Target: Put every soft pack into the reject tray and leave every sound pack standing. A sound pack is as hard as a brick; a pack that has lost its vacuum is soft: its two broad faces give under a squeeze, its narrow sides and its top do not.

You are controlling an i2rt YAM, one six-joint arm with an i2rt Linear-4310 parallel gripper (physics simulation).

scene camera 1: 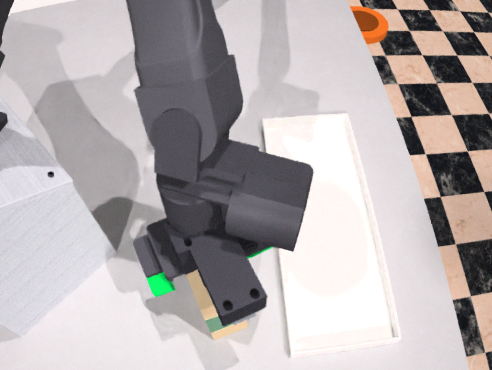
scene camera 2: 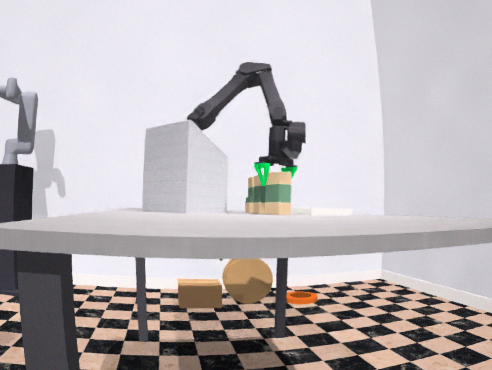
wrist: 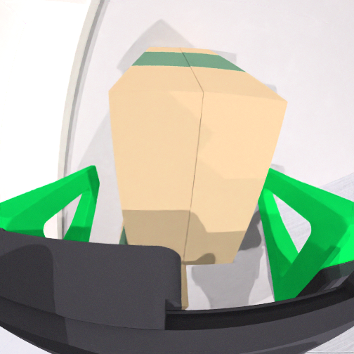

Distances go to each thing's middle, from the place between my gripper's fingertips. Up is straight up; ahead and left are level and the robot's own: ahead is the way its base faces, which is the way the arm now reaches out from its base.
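The white reject tray [scene camera 1: 337, 293] is sitting 12 cm to the left of my hand, and it's 15 cm ahead of my hand and 8 cm below it.
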